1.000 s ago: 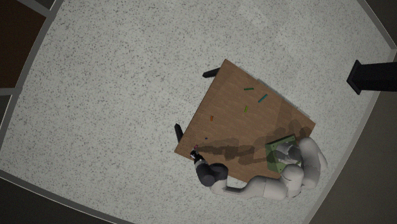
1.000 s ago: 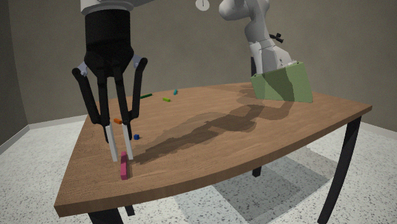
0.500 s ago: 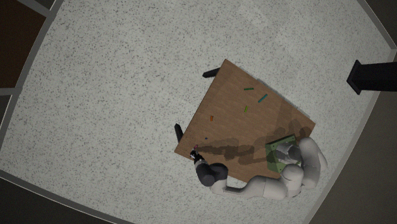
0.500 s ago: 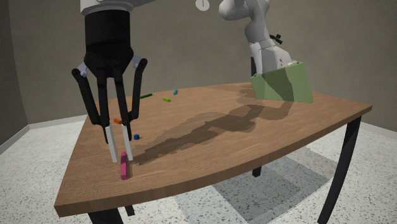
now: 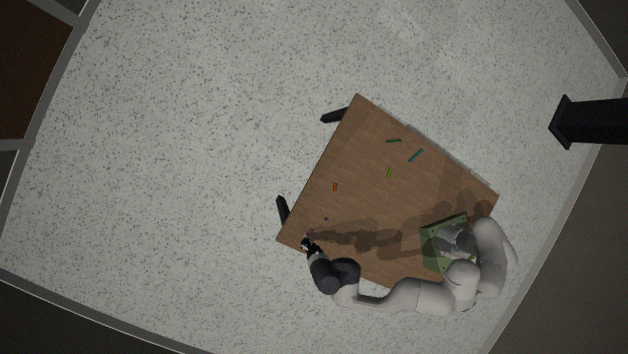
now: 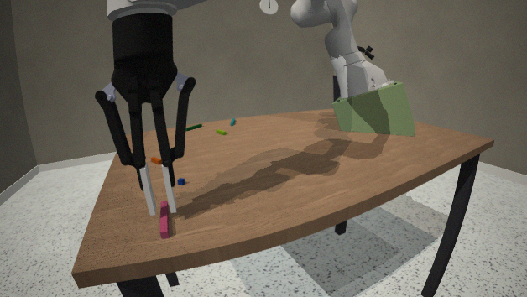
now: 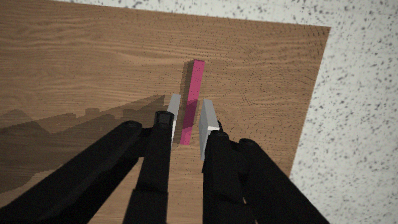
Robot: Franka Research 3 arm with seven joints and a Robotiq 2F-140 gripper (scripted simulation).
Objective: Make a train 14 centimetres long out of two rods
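Now: hand 50 mm above the pink rod. From my hand the other things lie so: lime rod 210 mm behind, 480 mm to the right, 50 mm below; orange rod 10 mm ahead, 280 mm to the right, 50 mm below; blue rod 40 mm behind, 120 mm to the right, 50 mm below.
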